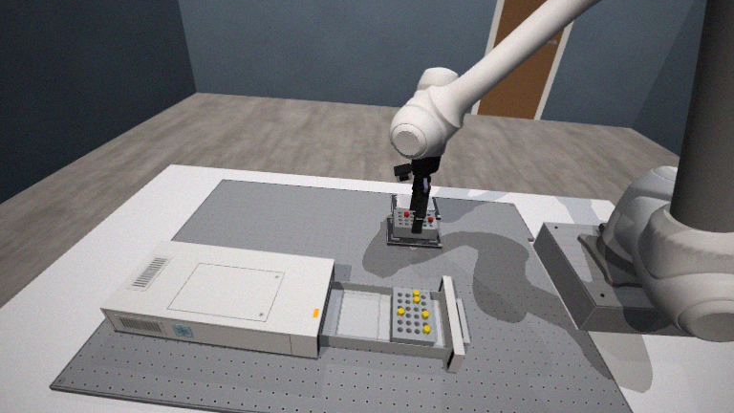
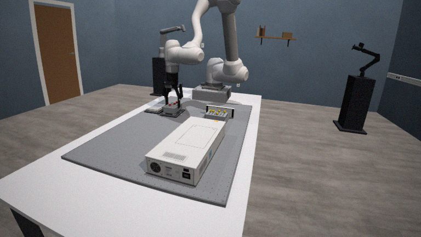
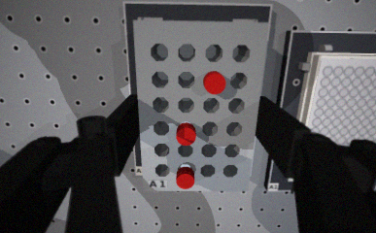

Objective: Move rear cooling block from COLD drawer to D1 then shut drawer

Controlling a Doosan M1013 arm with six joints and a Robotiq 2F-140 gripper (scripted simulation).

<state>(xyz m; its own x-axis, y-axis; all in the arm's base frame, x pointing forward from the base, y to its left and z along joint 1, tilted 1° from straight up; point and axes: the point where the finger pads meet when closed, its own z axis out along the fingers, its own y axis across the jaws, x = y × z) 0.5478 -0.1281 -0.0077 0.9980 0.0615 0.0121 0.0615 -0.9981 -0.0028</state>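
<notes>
Now: hand 70 mm above the deck slot D1. From my hand the other things lie so: grey cooling block 330 mm to the left, 40 mm below, 20 mm ahead; white cooler COLD 330 mm to the left, 240 mm ahead, 30 mm below; drawer 330 mm to the left, 50 mm ahead, 30 mm below.
</notes>
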